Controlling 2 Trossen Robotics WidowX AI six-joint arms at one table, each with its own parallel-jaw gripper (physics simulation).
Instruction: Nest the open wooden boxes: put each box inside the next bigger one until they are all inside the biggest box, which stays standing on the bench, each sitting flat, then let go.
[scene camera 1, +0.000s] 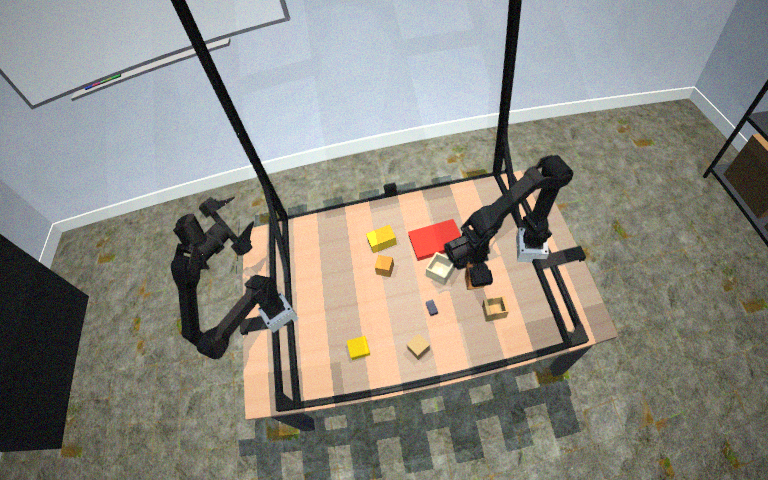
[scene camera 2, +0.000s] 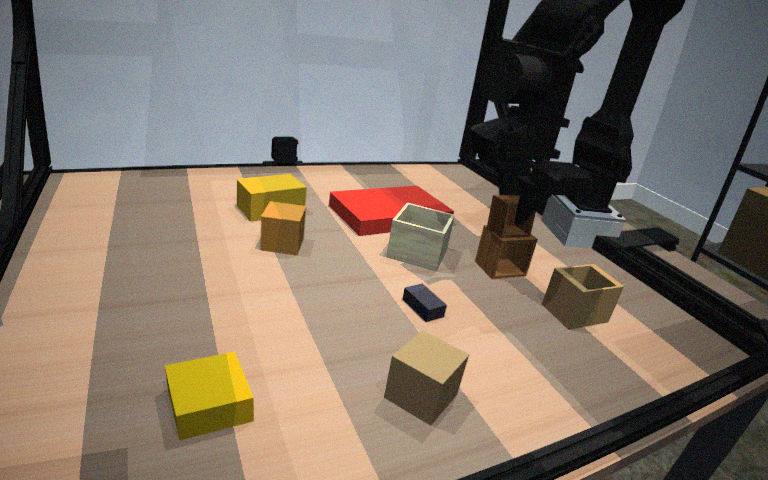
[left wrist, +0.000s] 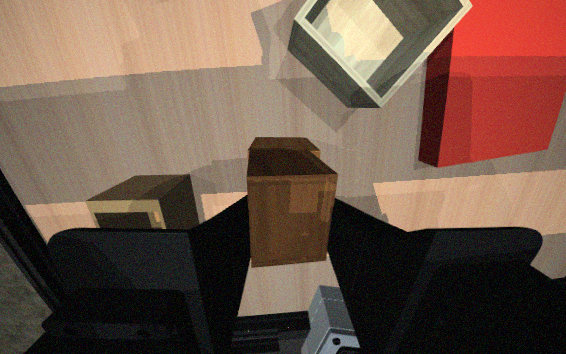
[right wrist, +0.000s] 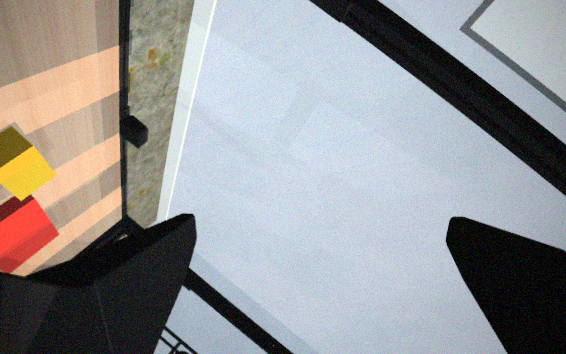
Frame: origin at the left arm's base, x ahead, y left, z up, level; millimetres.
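Seen in the pictures: left gripper, fingertip midpoint: (scene camera 1: 474, 270) (scene camera 2: 510, 218) (left wrist: 287, 199); right gripper, fingertip midpoint: (scene camera 1: 243, 209) (right wrist: 322, 228); left arm's base, link origin: (scene camera 1: 533, 240) (scene camera 2: 587, 203); right arm's base, link origin: (scene camera 1: 274, 308).
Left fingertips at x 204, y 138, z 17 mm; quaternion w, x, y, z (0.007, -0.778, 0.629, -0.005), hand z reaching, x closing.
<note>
Offsets run from my left fingertips to a thing's top centre.
My left gripper (scene camera 1: 480, 273) (scene camera 2: 519, 210) (left wrist: 287, 199) is shut on a small brown box @[3 mm left, 1 mm ahead, 30 mm up] (scene camera 2: 501, 213) (left wrist: 282, 240), held tilted with its opening toward scene camera 2. Another brown box @[0 mm left, 5 mm back, 20 mm down] (scene camera 2: 491, 254) (left wrist: 283, 143) lies on its side close by, opening toward scene camera 2; I cannot tell whether the two touch. A grey-green box @[29 mm right, 112 mm ahead, 22 mm down] (scene camera 1: 439, 268) (scene camera 2: 417, 240) (left wrist: 352, 91) stands open side up beside the red slab. An olive box @[105 mm left, 74 mm back, 24 mm down] (scene camera 1: 495, 309) (scene camera 2: 572, 300) (left wrist: 179, 200) stands open side up, nearer the front edge. My right gripper (scene camera 1: 240, 212) (right wrist: 322, 228) is open and empty, off the table's left side.
A red slab @[155 mm right, 135 mm ahead, 54 mm down] (scene camera 1: 431, 240) (scene camera 2: 368, 212) (left wrist: 505, 110) lies behind the grey-green box. A dark block @[106 mm left, 130 mm ahead, 61 mm down] (scene camera 1: 432, 307) (scene camera 2: 424, 302), a tan cube @[247 mm left, 158 mm ahead, 29 mm down] (scene camera 1: 418, 345) (scene camera 2: 427, 373), an orange block @[29 mm right, 301 mm ahead, 29 mm down] (scene camera 1: 384, 265) (scene camera 2: 282, 229) and two yellow blocks @[140 mm right, 328 mm ahead, 34 mm down] (scene camera 1: 381, 238) @[265 mm left, 344 mm ahead, 51 mm down] (scene camera 1: 357, 347) stand farther left. Black frame rails border the bench.
</note>
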